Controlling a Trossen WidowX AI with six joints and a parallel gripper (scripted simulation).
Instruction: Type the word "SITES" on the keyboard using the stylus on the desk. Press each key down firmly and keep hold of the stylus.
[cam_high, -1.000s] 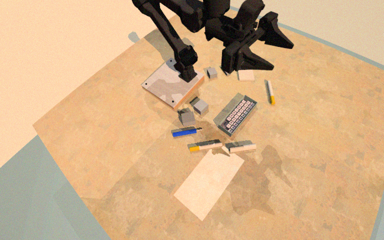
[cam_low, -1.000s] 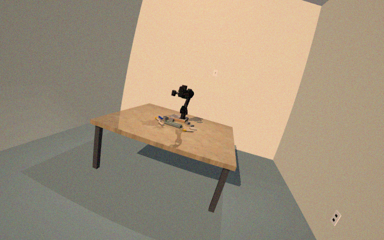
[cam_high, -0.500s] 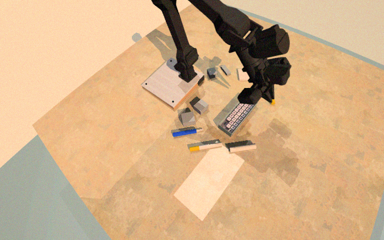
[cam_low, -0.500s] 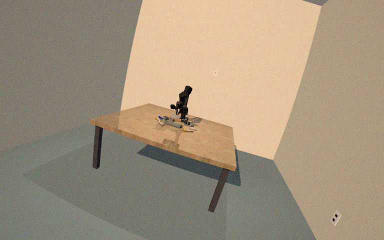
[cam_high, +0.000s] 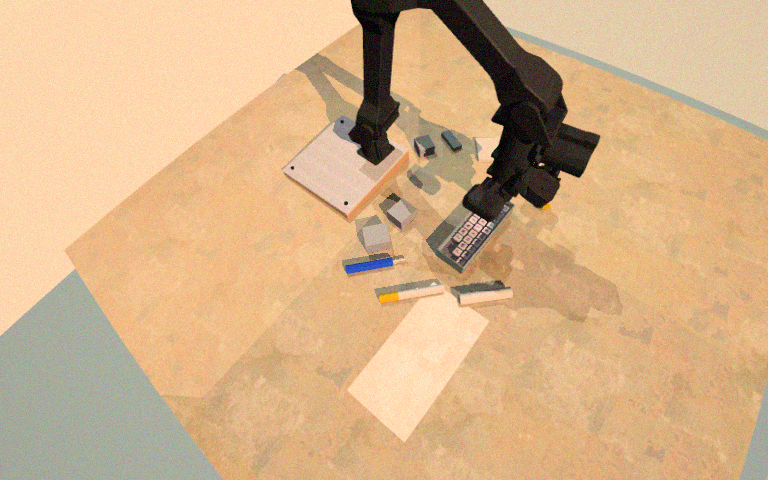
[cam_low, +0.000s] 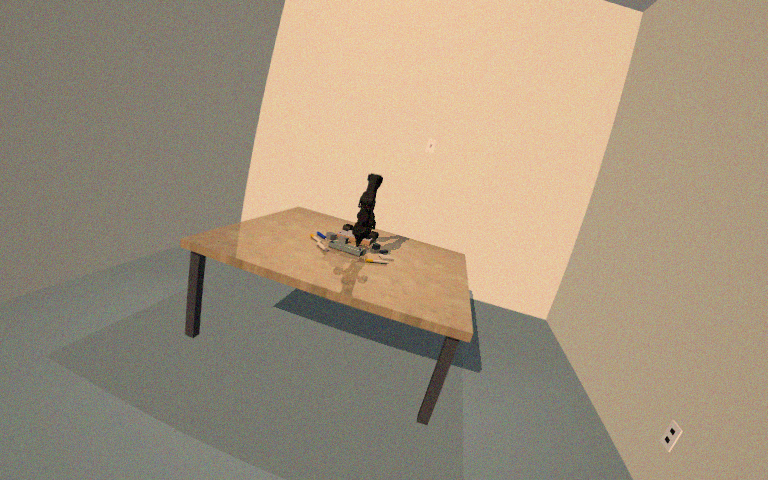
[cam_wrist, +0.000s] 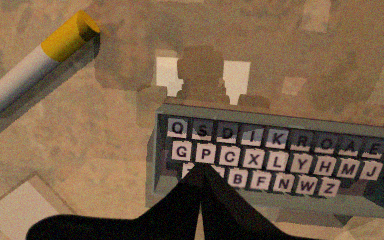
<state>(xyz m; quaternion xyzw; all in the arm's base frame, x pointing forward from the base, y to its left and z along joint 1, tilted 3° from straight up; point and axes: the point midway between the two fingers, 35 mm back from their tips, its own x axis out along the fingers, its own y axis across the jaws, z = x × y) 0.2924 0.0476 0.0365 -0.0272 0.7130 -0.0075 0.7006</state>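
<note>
Right now the blue stylus is 230 mm to the right of my gripper tip, 90 mm behind it and 30 mm below it. The rest, counted from my gripper tip: pale stick 160 mm to the right, 90 mm ahead, 30 mm below; then pale pad 150 mm to the left, 100 mm behind, 40 mm below.
</note>
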